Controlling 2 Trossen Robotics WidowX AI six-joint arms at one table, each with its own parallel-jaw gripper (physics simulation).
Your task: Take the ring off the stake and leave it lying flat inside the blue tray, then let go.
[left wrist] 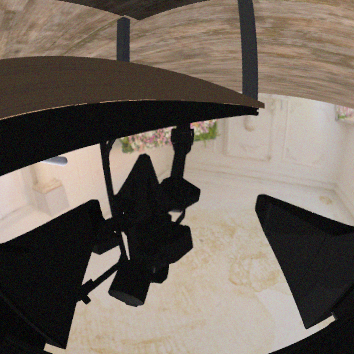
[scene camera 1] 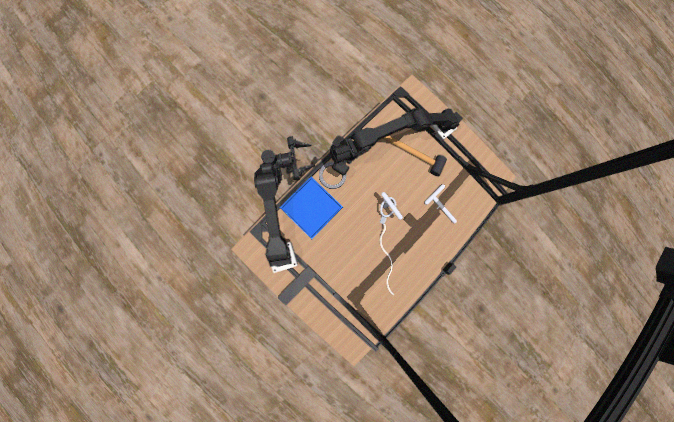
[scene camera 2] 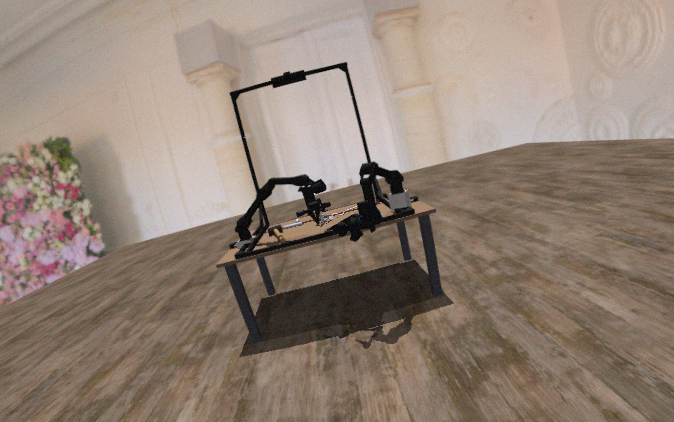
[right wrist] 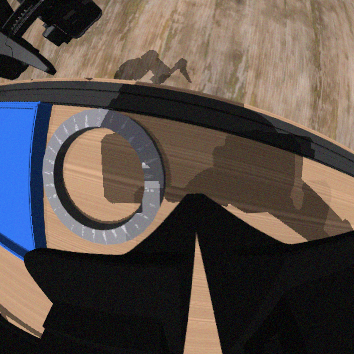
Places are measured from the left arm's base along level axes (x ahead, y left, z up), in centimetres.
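Where they show: left gripper, between the fingertips: (left wrist: 180,205) (scene camera 1: 313,155) (scene camera 2: 335,225) (right wrist: 97,22); right gripper, between the fingertips: (left wrist: 144,154) (scene camera 2: 318,224) (right wrist: 193,201); left arm's base, origin of its link: (scene camera 1: 281,257) (scene camera 2: 397,192); right arm's base, origin of its link: (scene camera 1: 444,125) (scene camera 2: 245,239).
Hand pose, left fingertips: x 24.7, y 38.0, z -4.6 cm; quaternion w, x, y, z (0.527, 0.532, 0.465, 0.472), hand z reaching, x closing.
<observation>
Things, the pixels of their top centre, and the offset from my left fingertips. "spot": a spot on its surface instead. Level surfaces: height alone.
- grey ring, centre of its top: (right wrist: 92,180) (scene camera 1: 332,174) dx +5.9, dy -10.0, dz -4.0 cm
- wooden table, height of its surface: dz -5.5 cm
- blue tray, centre of its top: (scene camera 1: 311,207) dx -7.2, dy -21.1, dz -3.2 cm
- hammer, centre of its top: (scene camera 1: 414,149) (scene camera 2: 276,229) dx +44.7, dy -9.3, dz -0.5 cm
- white cleat, centre of its top: (left wrist: 50,163) (scene camera 1: 392,205) dx +24.6, dy -31.2, dz +5.3 cm
- white rope, a spot on its surface: (scene camera 1: 388,255) spot: dx +18.8, dy -51.0, dz -5.0 cm
- white T-shaped piece, centre of its top: (scene camera 1: 446,206) dx +51.8, dy -38.5, dz -3.5 cm
The grey ring (scene camera 1: 325,182) (right wrist: 153,204) lies flat on the wooden table (scene camera 1: 360,251), just outside the blue tray (scene camera 1: 311,207) (right wrist: 15,168) at its far edge. No stake stands in the ring. My right gripper (scene camera 1: 340,167) (scene camera 2: 319,218) (right wrist: 193,201) is shut and empty, low over the table right beside the ring's rim. My left gripper (scene camera 1: 307,156) (scene camera 2: 347,228) (left wrist: 180,205) is open and empty; it hangs beyond the table's edge, near the tray's corner, and its wrist view shows the table's underside.
A hammer (scene camera 1: 419,155) (scene camera 2: 276,231) lies near the right arm's base. A white cleat (scene camera 1: 391,205) with a white rope (scene camera 1: 387,255) and a white T-shaped piece (scene camera 1: 440,203) lie mid-table. A black frame (scene camera 1: 360,126) borders the table.
</observation>
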